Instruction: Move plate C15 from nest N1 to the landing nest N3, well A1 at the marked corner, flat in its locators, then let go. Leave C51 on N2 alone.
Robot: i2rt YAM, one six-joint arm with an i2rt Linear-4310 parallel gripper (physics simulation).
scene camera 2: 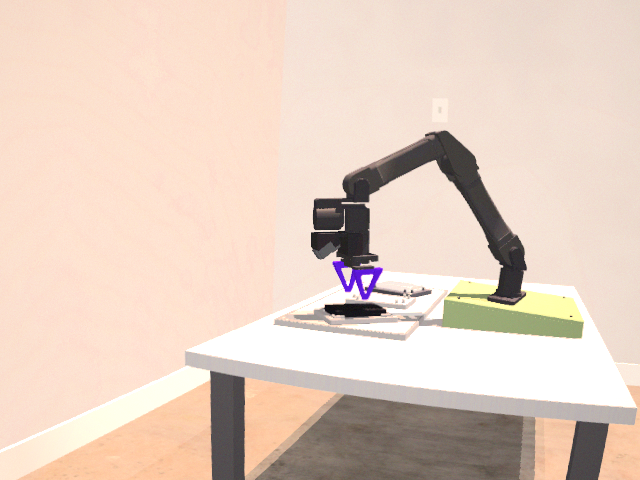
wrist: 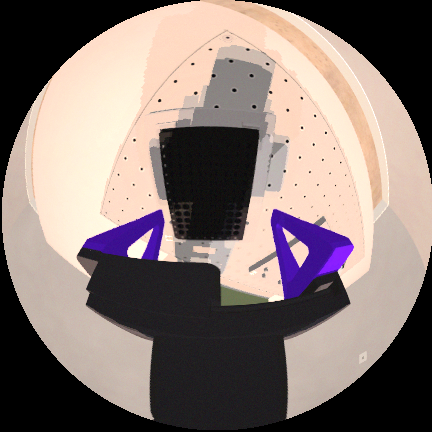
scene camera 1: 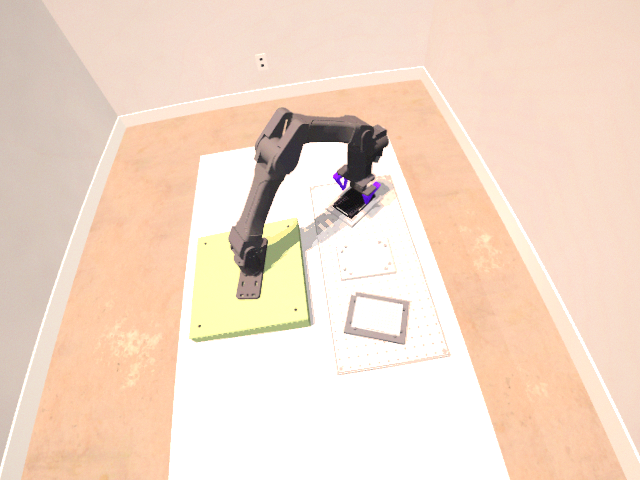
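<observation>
The black plate C15 (scene camera 1: 348,205) (scene camera 2: 354,309) (wrist: 210,170) sits on the light nest N1 (scene camera 1: 353,222) (scene camera 2: 361,319), at the far end of the perforated board. My gripper (scene camera 1: 355,194) (scene camera 2: 357,293) (wrist: 217,214) is open and empty, its purple fingertips a little above the plate. In the wrist view the plate's near end lies between the two fingers. A white nest with small pins (scene camera 1: 366,260) (scene camera 2: 382,300) is in the middle of the board. A grey frame (scene camera 1: 375,337) with a white centre lies beyond it. No labels are readable, so I cannot tell which is N2 or N3; C51 and the marked corner are unclear.
The perforated board (scene camera 1: 361,359) (scene camera 2: 305,322) (wrist: 310,130) lies on the white table (scene camera 1: 258,403) (scene camera 2: 310,361). A thick green block (scene camera 1: 281,307) (scene camera 2: 516,323) beside the board carries the arm's base. The arm's shadow falls across the board around N1.
</observation>
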